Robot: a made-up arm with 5 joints. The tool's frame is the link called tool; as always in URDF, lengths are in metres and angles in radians. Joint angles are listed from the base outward. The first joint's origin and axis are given. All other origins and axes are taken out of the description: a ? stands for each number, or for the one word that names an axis. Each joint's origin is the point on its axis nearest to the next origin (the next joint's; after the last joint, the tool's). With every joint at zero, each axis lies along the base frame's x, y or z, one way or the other. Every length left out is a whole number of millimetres.
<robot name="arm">
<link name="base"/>
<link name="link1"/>
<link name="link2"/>
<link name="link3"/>
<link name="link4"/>
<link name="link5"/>
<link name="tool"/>
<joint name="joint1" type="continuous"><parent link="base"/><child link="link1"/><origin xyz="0.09 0 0.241"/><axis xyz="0 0 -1"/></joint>
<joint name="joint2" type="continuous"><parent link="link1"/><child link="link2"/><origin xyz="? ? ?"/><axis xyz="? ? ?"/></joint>
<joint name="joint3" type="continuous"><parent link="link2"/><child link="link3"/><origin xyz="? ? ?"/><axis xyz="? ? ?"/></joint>
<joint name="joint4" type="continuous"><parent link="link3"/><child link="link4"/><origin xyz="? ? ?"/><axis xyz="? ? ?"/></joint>
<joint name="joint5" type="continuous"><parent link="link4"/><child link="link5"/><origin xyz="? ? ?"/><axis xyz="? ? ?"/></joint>
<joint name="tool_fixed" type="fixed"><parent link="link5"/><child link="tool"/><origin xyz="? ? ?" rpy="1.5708 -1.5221 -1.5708"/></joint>
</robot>
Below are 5 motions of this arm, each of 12 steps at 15 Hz.
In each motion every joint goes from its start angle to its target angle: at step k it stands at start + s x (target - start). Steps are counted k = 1, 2, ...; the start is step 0. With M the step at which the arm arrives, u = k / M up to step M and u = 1 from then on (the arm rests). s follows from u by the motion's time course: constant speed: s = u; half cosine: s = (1 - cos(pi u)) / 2; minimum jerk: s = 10 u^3 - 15 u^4 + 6 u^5.
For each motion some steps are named. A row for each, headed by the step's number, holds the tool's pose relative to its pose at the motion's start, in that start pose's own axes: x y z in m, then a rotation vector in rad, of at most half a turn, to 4 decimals.
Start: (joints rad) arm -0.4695 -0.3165 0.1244 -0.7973 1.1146
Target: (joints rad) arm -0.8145 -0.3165 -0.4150 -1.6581 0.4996
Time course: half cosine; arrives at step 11
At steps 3, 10, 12:
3: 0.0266 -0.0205 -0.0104 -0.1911 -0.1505 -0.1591
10: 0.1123 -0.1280 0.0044 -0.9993 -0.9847 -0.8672
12: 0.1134 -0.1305 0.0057 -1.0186 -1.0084 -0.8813

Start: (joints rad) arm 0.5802 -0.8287 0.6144 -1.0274 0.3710
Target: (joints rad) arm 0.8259 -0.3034 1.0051 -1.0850 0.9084
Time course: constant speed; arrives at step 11
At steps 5, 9, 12:
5: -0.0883 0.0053 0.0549 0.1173 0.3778 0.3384
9: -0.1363 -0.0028 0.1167 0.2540 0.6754 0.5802
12: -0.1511 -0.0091 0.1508 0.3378 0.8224 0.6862

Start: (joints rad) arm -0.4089 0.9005 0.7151 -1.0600 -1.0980
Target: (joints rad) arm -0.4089 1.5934 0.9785 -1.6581 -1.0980
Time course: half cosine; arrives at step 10
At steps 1, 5, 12:
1: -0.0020 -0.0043 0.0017 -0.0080 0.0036 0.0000
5: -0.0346 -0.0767 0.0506 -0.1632 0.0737 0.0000
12: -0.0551 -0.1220 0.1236 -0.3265 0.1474 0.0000

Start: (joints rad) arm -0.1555 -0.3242 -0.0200 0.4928 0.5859
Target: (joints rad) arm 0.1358 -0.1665 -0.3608 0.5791 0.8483
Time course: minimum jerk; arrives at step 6
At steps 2, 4, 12:
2: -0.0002 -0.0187 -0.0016 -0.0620 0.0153 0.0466
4: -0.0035 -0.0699 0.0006 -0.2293 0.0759 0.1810
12: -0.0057 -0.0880 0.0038 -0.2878 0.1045 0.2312

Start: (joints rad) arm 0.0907 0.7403 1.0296 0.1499 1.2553
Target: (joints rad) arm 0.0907 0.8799 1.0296 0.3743 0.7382
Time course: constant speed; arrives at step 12
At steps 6, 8, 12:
6: -0.0058 0.0151 -0.0089 0.1607 0.0865 -0.2578
8: -0.0077 0.0203 -0.0114 0.2096 0.1247 -0.3430
12: -0.0116 0.0305 -0.0154 0.2990 0.2147 -0.5113

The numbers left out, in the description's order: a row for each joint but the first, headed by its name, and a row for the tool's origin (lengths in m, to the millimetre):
joint2: xyz 0.018 0.008 0, axis 0 1 0
joint3: xyz 0.043 0 0.174, axis 0 1 0
joint4: xyz 0.209 0 0.008, axis 0 1 0
joint5: xyz 0.064 0 0, axis -1 0 0
tool: xyz 0 0 0

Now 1 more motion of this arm.
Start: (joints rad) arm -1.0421 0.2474 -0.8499 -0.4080 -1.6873
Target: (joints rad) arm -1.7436 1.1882 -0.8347 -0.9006 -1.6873
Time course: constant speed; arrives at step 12
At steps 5, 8, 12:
5: -0.0921 -0.1520 0.0648 -0.2185 0.1448 -0.2318
8: -0.1631 -0.2149 0.1398 -0.3497 0.2537 -0.3546
12: -0.2492 -0.2559 0.2733 -0.5209 0.4238 -0.4970

